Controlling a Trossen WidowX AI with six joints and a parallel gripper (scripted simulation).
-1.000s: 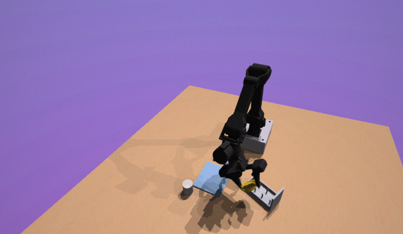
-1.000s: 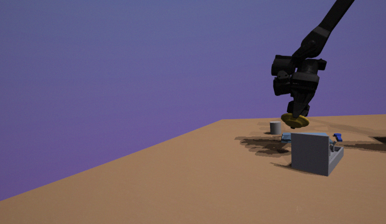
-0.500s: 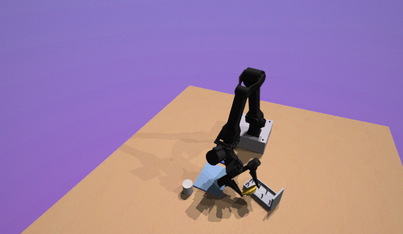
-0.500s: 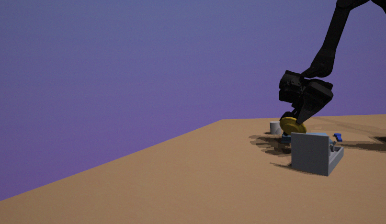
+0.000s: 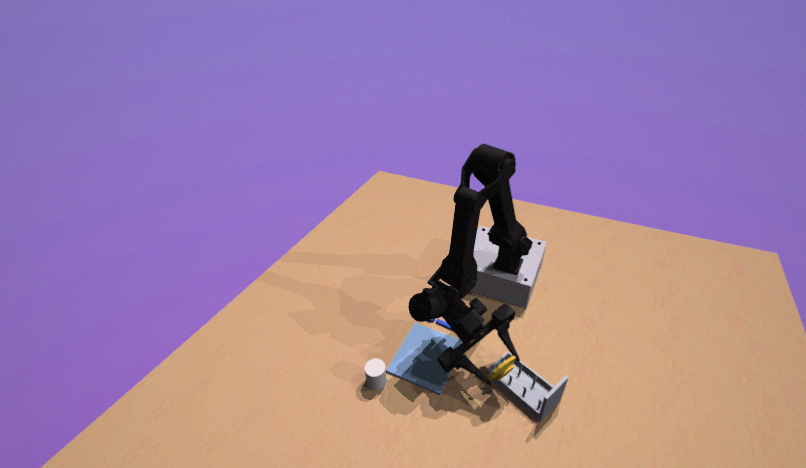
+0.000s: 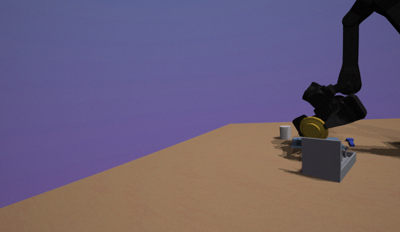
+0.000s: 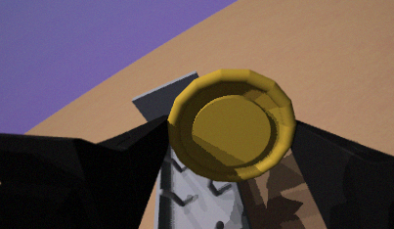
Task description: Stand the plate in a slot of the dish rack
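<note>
Now: the grey dish rack 4 cm behind my gripper tip, 4 cm to the left of it and 5 cm below it. The rest, counted from my gripper tip: light blue mat 2 cm behind, 18 cm to the right, 7 cm below; blue utensil 12 cm behind, 19 cm to the right, 7 cm below; yellow plate 1 cm to the right.
</note>
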